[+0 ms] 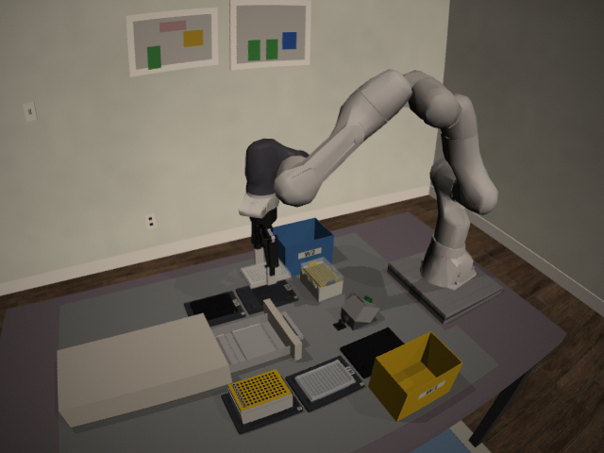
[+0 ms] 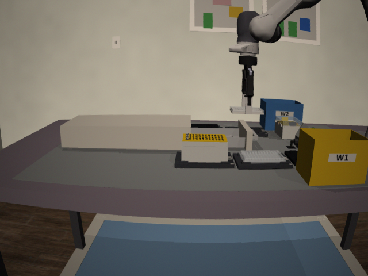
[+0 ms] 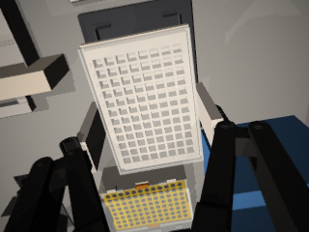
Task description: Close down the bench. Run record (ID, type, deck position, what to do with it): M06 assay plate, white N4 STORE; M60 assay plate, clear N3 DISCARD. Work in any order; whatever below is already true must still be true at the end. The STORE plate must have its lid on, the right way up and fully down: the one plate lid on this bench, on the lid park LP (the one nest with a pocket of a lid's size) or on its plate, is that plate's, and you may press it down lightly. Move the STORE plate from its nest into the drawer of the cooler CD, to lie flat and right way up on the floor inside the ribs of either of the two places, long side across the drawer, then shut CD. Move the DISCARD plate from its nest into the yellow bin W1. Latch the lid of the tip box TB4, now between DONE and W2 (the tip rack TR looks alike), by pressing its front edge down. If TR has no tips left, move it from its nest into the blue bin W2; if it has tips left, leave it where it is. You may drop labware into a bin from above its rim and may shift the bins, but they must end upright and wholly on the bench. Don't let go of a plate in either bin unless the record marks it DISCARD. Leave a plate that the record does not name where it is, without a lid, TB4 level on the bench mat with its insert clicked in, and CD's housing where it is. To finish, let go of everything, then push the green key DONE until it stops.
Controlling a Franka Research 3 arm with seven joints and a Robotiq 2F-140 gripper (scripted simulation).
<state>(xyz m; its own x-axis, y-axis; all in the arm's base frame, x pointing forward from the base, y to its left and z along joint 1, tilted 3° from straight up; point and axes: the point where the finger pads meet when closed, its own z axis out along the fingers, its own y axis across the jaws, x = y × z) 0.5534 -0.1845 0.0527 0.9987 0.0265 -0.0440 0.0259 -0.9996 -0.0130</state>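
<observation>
The drawer lies 14 cm ahead of my hand, 19 cm to the left of it and 9 cm below it. Round my hand: white plate: 2 cm below; then black plate: 17 cm ahead, 1 cm to the left, 9 cm below; then tip box TB4: 17 cm behind, 3 cm to the left, 7 cm below.
</observation>
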